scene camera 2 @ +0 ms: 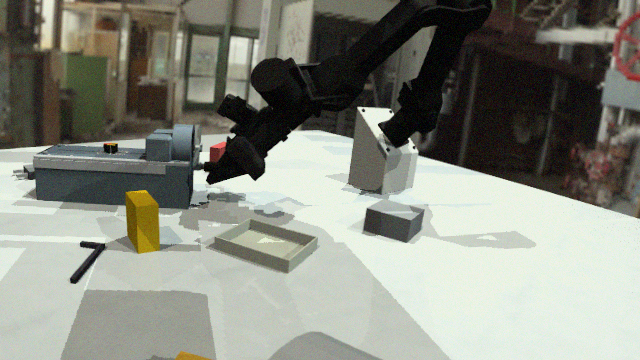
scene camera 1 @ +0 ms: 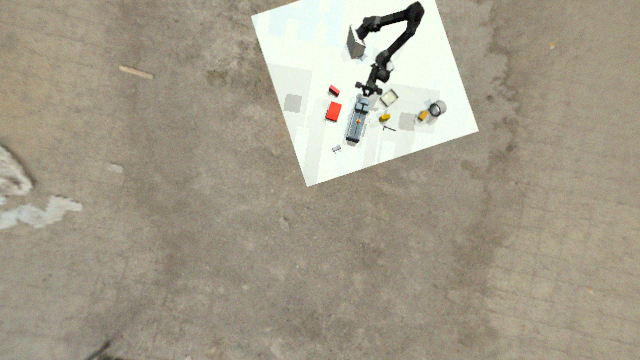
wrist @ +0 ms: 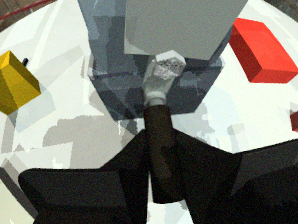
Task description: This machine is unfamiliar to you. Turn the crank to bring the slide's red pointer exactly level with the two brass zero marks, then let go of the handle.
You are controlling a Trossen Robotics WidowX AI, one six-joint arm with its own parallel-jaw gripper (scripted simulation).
In view: my gripper [scene camera 2: 207,181], a dark crank handle [wrist: 165,176], a yellow block [scene camera 2: 142,218], a shallow grey tray [scene camera 2: 281,249] and a grey block [scene camera 2: 393,220].
My gripper is seen too in the wrist view [wrist: 156,133]. The wrist view does not show the grey block: it is out of frame.
